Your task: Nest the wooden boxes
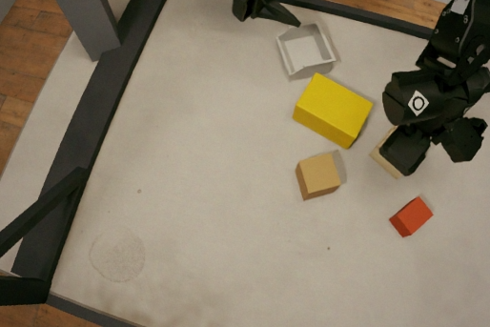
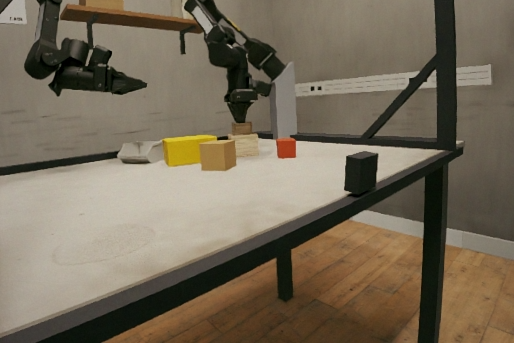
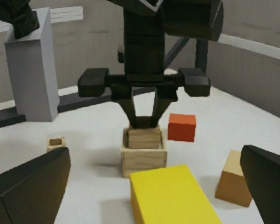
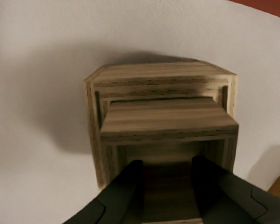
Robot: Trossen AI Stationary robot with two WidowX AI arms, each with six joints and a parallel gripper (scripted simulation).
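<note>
My right hand is 13 cm short of the tiny wooden box, 12 cm to the left of it and 10 cm above it. Round my right hand: red block (12 cm behind, 4 cm to the right, 8 cm below); tan cube (9 cm behind, 14 cm to the left, 8 cm below).
</note>
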